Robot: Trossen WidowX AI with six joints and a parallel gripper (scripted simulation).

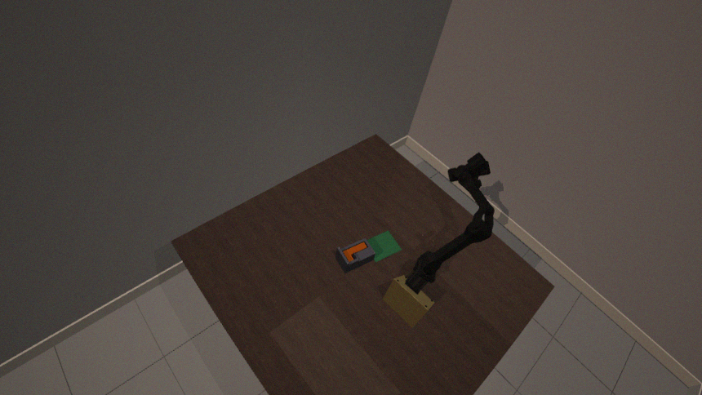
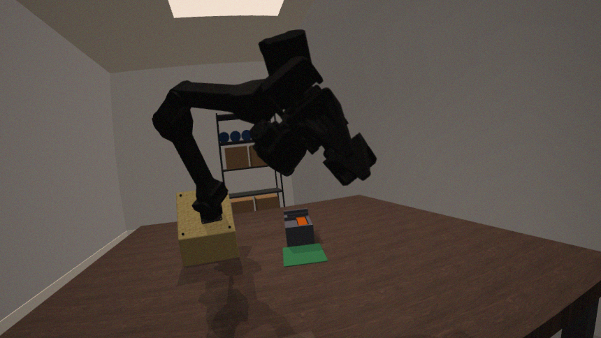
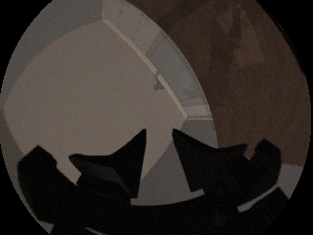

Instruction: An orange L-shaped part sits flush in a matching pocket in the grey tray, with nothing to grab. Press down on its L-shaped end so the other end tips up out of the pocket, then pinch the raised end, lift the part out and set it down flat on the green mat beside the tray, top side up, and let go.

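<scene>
The orange L-shaped part is 640 mm to the left of my gripper tip, 230 mm below it and 160 mm ahead of it. Round my gripper tip: green mat 480 mm to the left, 290 mm below, 110 mm ahead.
</scene>
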